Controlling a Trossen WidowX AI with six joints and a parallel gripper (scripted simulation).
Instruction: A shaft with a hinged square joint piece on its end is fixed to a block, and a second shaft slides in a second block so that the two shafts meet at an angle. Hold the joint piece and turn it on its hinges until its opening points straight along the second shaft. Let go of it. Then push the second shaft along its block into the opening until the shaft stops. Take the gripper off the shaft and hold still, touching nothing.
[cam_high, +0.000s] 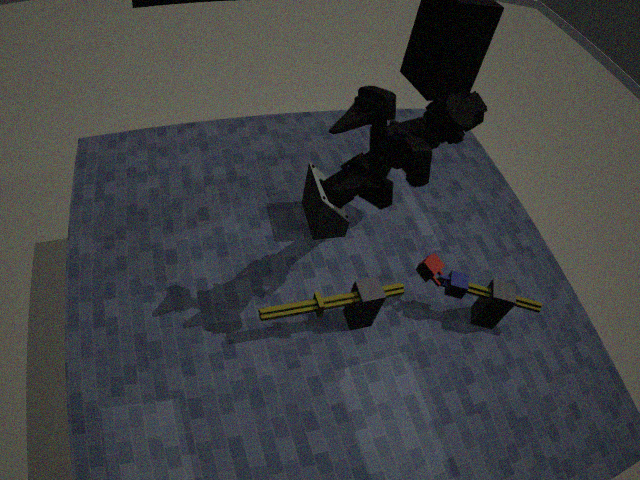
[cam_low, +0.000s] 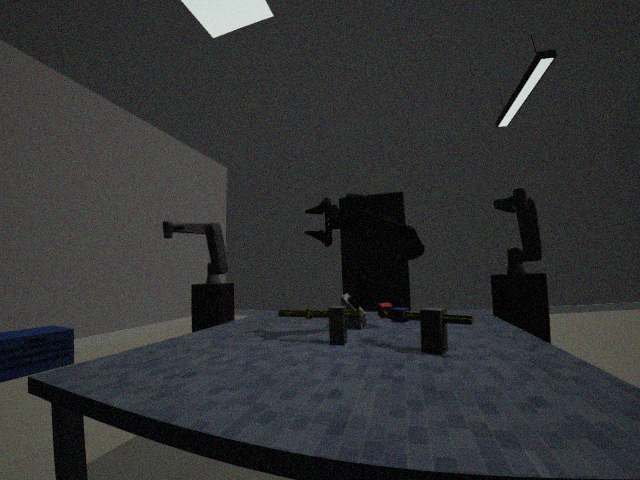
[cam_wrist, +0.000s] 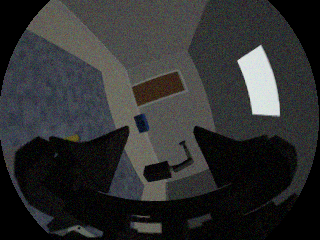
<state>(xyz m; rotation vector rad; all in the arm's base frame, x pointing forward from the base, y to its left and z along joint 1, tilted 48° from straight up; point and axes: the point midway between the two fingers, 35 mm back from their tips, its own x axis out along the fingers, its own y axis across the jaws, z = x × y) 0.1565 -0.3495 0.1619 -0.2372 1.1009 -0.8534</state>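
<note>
Now: gripper tip 330 mm above the red joint piece, 280 mm to the right of it and 40 mm short of it.
</note>
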